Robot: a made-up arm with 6 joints. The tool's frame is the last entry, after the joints. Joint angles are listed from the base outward.
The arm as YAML. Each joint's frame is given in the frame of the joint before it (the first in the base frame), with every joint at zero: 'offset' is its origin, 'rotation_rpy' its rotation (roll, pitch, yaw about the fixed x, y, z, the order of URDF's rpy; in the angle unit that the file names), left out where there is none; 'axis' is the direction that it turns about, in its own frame. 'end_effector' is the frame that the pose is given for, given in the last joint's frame.
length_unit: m
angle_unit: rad
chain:
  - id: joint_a
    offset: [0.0, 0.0, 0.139]
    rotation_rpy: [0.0, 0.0, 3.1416]
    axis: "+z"
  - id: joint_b
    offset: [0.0, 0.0, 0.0]
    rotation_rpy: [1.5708, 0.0, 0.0]
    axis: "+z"
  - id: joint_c
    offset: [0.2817, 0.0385, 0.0]
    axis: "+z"
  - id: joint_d
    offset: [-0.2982, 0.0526, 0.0]
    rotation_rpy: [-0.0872, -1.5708, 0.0]
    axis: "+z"
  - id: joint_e
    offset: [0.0, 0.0, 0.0]
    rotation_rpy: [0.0, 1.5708, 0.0]
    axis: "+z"
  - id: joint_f
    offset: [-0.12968, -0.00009, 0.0]
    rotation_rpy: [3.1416, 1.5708, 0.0]
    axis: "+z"
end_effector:
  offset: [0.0, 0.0, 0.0]
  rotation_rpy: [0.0, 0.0, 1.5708]
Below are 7 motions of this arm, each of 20 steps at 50 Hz.
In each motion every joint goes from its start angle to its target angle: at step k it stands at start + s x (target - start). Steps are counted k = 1, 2, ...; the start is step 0. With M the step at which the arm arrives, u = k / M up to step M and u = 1 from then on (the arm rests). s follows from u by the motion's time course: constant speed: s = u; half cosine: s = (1 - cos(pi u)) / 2; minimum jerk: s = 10 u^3 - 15 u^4 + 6 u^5.
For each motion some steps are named. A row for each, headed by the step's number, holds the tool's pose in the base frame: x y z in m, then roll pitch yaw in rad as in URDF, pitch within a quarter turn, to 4 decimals.
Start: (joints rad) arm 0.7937 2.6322 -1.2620 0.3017 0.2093 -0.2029
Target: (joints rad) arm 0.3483 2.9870 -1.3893 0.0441 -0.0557 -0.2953
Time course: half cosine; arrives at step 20
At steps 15, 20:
15: 0.3227 0.1414 -0.2677 -3.1182 0.1080 -2.5269
20: 0.3232 0.1170 -0.2840 -3.1103 0.1117 -2.5404

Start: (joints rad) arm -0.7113 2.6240 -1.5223 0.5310 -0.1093 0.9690
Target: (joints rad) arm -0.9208 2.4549 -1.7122 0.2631 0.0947 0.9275
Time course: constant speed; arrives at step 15
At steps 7, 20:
7: 0.3869 -0.4067 -0.0392 2.4171 0.1481 0.9186
20: 0.3612 -0.4698 0.0368 2.3503 0.2605 0.9328

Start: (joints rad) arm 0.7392 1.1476 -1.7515 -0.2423 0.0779 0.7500
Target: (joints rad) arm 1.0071 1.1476 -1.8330 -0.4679 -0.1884 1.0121
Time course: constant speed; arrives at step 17
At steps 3, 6, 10, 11, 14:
3: 0.1655 0.1642 0.7084 0.5557 0.7432 1.5180
6: 0.1508 0.1671 0.7173 0.4995 0.7012 1.5427
10: 0.1305 0.1693 0.7284 0.4266 0.6484 1.5838
11: 0.1254 0.1696 0.7310 0.4086 0.6359 1.5954
14: 0.1098 0.1699 0.7386 0.3549 0.6001 1.6331

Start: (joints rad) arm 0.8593 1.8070 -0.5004 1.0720 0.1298 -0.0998
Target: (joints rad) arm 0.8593 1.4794 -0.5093 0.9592 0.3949 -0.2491
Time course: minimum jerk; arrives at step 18
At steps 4, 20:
4: 0.1639 0.2162 0.0130 2.8196 0.0735 3.0617
20: 0.1508 0.2376 0.0961 2.6168 0.1670 -2.9248

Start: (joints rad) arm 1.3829 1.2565 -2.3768 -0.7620 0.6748 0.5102
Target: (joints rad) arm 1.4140 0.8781 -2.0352 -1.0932 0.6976 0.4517
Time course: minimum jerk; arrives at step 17
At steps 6, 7, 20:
6: 0.0761 0.0779 0.7808 0.2336 0.9275 1.0637
7: 0.0754 0.0647 0.7788 0.2123 0.9234 1.0153
20: 0.0715 -0.0218 0.7563 0.0926 0.8842 0.7071

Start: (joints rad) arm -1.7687 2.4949 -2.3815 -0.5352 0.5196 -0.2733
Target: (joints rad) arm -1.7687 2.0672 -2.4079 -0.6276 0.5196 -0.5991
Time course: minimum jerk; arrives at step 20
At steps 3, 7, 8, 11, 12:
3: -0.1622 -0.6408 0.2460 -2.1323 0.6026 2.3143
7: -0.1608 -0.6286 0.3074 -2.0024 0.5786 2.4129
8: -0.1599 -0.6222 0.3312 -1.9525 0.5658 2.4482
11: -0.1558 -0.5947 0.4092 -1.7921 0.5111 2.5488
12: -0.1541 -0.5837 0.4337 -1.7427 0.4902 2.5754

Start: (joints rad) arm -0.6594 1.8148 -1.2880 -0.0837 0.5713 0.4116
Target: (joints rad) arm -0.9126 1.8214 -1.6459 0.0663 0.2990 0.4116
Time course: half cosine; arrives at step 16
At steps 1, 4, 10, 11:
1: 0.3590 -0.2870 0.1903 2.9709 0.5455 2.0768
4: 0.3606 -0.3068 0.2102 2.9074 0.6150 2.0015
10: 0.3473 -0.3817 0.2984 2.5696 0.8613 1.6125
11: 0.3423 -0.3924 0.3135 2.4990 0.8934 1.5333

